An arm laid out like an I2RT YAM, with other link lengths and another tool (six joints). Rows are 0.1 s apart.
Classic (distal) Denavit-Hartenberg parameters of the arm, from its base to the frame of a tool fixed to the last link. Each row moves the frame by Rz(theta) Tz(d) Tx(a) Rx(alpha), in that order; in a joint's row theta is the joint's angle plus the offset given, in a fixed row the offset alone. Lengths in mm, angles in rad.
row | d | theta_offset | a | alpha
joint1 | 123.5 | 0 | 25.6 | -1.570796
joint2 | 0 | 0 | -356.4 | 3.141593
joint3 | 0 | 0.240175 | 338 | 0
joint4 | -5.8 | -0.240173 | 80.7 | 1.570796
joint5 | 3.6 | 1.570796 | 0 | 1.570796
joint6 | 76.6 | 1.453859 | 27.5 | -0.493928
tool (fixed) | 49.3 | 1.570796 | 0 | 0
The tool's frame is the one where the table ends.
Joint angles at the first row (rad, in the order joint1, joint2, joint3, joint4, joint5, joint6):
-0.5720 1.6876 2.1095 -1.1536 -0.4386 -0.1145
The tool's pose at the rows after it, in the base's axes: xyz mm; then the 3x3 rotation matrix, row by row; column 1 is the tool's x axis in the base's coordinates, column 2 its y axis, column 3 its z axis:
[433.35 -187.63 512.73], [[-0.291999 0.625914 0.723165], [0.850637 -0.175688 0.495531], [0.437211 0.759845 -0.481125]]
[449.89 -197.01 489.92], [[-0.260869 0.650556 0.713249], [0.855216 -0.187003 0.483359], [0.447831 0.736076 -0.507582]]
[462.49 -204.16 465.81], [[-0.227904 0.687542 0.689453], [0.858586 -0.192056 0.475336], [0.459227 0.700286 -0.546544]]
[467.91 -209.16 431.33], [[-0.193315 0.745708 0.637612], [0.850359 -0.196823 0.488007], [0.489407 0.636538 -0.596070]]
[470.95 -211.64 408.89], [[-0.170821 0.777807 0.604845], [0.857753 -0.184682 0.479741], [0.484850 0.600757 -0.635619]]
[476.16 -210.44 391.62], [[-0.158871 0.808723 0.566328], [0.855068 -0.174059 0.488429], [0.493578 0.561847 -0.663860]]
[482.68 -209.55 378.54], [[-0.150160 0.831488 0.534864], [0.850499 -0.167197 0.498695], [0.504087 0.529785 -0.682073]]
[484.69 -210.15 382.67], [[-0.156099 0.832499 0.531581], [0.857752 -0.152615 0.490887], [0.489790 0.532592 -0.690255]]
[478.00 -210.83 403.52], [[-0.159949 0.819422 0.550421], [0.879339 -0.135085 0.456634], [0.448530 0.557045 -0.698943]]
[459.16 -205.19 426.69], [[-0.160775 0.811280 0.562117], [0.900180 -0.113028 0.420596], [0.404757 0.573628 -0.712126]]
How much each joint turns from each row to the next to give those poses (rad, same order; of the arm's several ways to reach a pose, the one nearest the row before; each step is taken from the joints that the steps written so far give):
0.0052 0.0459 -0.0197 0.0161 -0.0216 0.0202
0.0083 0.0352 -0.0215 0.0273 0.0318 0.0051
0.0088 0.0370 -0.0135 0.0028 0.0350 -0.0071
0.0034 0.0313 -0.0424 -0.0154 0.0230 -0.0242
0.0076 0.0121 -0.0391 0.0089 0.0359 -0.0200
0.0122 0.0263 -0.0056 -0.0153 0.0196 -0.0151
0.0107 0.0308 0.0102 -0.0176 0.0117 -0.0085
0.0039 0.0086 0.0256 -0.0117 0.0112 -0.0100
-0.0013 -0.0201 0.0345 -0.0163 0.0267 -0.0083
-0.0006 -0.0534 0.0007 -0.0232 0.0316 -0.0144

